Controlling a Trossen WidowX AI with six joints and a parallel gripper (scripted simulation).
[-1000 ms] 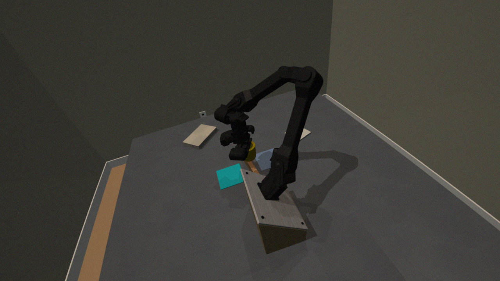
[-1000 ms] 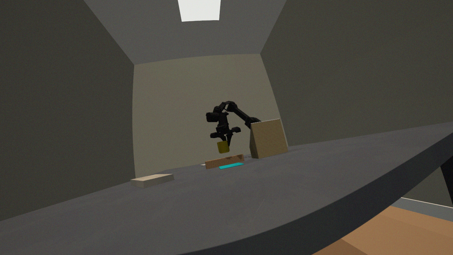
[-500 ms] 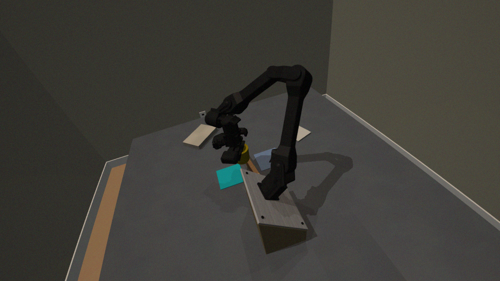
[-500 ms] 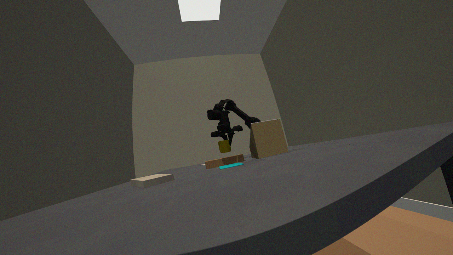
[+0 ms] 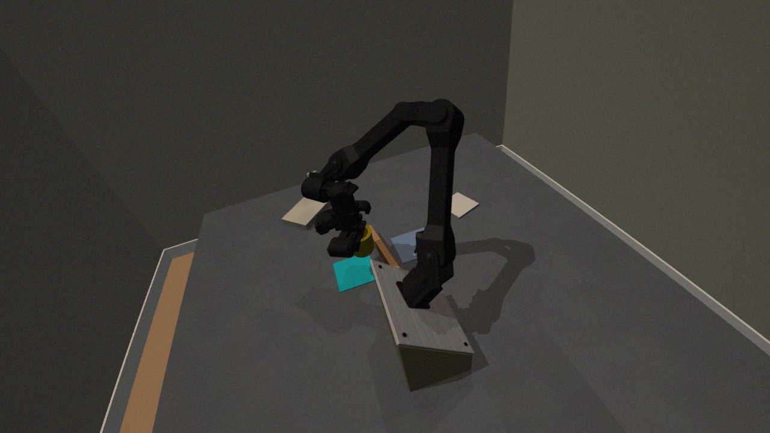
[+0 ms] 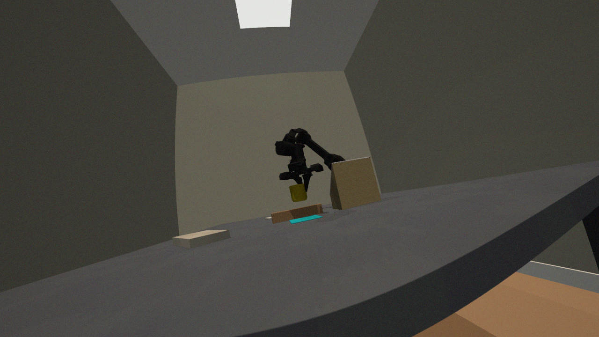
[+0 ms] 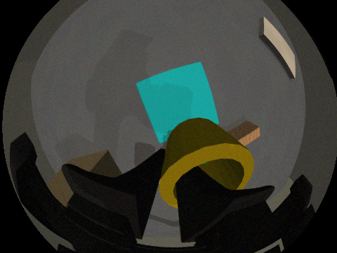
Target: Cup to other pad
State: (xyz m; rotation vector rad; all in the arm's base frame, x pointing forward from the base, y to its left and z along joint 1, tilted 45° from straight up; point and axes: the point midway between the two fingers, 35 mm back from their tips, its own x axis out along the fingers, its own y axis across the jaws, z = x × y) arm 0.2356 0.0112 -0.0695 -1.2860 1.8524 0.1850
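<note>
The teal pad lies 3 cm ahead of my gripper tip, 2 cm to the left of it and 12 cm below it. From my gripper tip the other things lie so: wooden bar 3 cm ahead, 8 cm to the right, 10 cm below; then light blue pad 4 cm ahead, 18 cm to the right, 12 cm below; then yellow cup 2 cm ahead, 2 cm to the right.
</note>
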